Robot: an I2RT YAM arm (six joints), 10 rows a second.
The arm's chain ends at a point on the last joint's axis. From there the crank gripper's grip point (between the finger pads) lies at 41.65 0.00 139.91 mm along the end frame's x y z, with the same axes.
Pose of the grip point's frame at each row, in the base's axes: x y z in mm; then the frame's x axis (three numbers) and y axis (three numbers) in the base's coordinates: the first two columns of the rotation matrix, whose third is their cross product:
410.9 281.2 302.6 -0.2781 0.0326 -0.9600 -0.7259 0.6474 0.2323
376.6 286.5 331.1 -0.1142 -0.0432 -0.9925 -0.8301 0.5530 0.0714
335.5 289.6 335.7 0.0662 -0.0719 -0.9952 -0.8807 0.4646 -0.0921
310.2 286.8 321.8 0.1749 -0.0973 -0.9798 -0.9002 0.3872 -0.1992
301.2 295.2 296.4 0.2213 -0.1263 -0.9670 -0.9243 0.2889 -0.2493
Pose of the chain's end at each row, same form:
334.5 173.3 364.5 -0.2781 0.0326 -0.9600 -0.7259 0.6474 0.2323
305.0 171.9 386.3 -0.1142 -0.0432 -0.9925 -0.8301 0.5530 0.0714
267.1 169.1 381.7 0.0662 -0.0719 -0.9952 -0.8807 0.4646 -0.0921
247.1 162.6 365.4 0.1749 -0.0973 -0.9798 -0.9002 0.3872 -0.1992
248.5 167.7 344.1 0.2213 -0.1263 -0.9670 -0.9243 0.2889 -0.2493

